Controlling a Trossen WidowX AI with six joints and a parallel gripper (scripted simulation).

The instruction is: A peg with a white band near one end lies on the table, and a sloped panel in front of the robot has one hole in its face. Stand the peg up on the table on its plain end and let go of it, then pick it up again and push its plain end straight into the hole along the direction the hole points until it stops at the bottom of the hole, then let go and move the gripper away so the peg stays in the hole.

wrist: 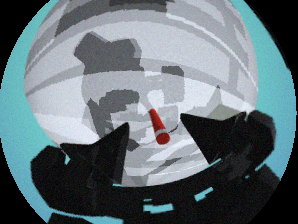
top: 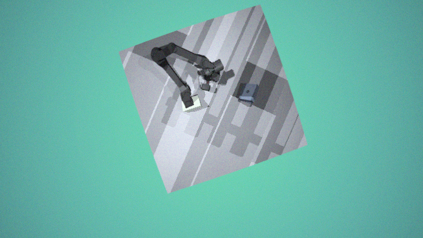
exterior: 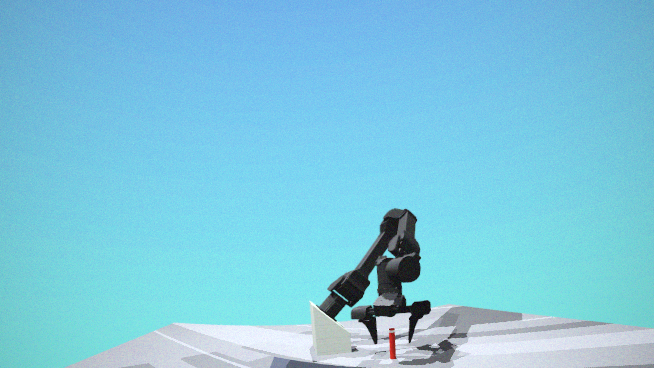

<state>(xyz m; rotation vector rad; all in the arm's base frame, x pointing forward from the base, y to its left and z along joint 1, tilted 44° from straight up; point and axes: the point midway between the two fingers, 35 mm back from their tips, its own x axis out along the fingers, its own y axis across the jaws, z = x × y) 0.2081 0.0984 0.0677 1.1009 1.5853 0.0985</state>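
Right now the sloped blue-grey panel is 26 cm ahead of my gripper tip, 22 cm to the right of it and 2 cm above it. The rest, counted from my gripper tip: red peg 2 cm above.
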